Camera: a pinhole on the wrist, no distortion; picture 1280 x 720 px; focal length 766.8 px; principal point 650.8 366.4 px. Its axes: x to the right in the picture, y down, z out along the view. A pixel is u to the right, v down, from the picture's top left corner.
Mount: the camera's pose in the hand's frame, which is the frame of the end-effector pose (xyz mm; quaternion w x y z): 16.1 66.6 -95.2 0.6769 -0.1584 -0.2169 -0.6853
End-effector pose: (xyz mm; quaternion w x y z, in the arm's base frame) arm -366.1 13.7 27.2 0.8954 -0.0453 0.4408 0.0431
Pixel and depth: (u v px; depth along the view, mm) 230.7 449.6 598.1
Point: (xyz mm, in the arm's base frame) -214.9 695.5 117.1
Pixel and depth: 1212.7 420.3 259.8
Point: -188.0 76.8 156.4
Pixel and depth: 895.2 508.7 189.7
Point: -278.9 138.2 56.2
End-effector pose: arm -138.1 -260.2 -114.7 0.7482 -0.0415 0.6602 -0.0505
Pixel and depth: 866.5 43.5 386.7
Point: 118.9 -70.2 74.6
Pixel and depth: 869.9 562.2 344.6
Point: 129.6 -113.1 -176.0
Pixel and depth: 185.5 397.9 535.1
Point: 72.9 352.2 -177.5
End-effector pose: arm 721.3 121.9 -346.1 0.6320 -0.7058 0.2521 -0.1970
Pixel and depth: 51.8 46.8 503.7
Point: 547.1 298.4 -1006.3
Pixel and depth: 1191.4 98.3 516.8
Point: 857.3 662.0 -417.4
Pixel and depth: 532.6 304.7 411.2
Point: 781.4 301.0 -699.9
